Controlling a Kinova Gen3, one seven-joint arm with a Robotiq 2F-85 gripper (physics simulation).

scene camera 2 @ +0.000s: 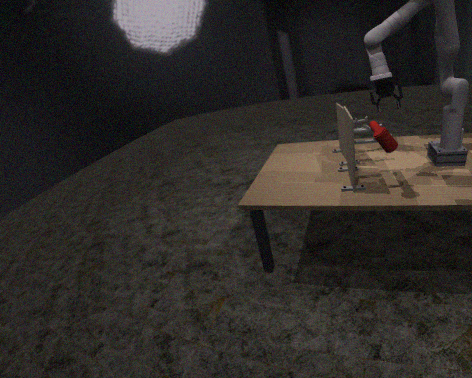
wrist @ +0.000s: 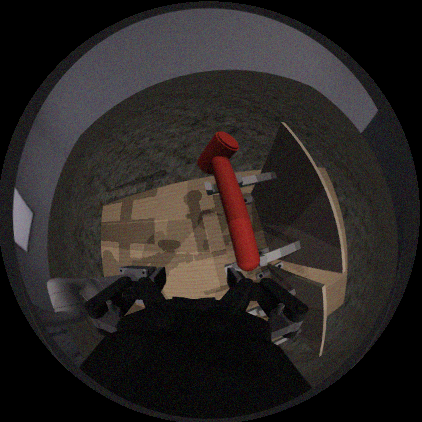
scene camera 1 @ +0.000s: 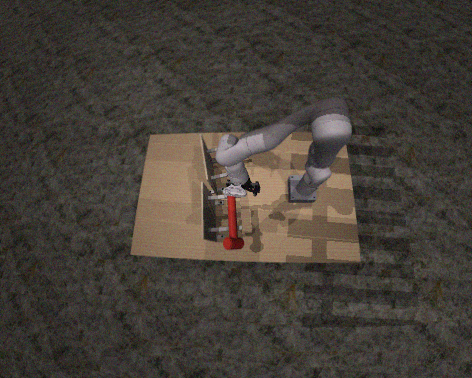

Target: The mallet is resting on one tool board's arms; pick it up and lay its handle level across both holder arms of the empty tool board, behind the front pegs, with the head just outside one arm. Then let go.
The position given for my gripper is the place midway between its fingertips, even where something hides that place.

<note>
My gripper (wrist: 195, 274) is open, holding nothing. Also in view: a red mallet (wrist: 214, 159). Also in view: a tool board (wrist: 298, 218).
</note>
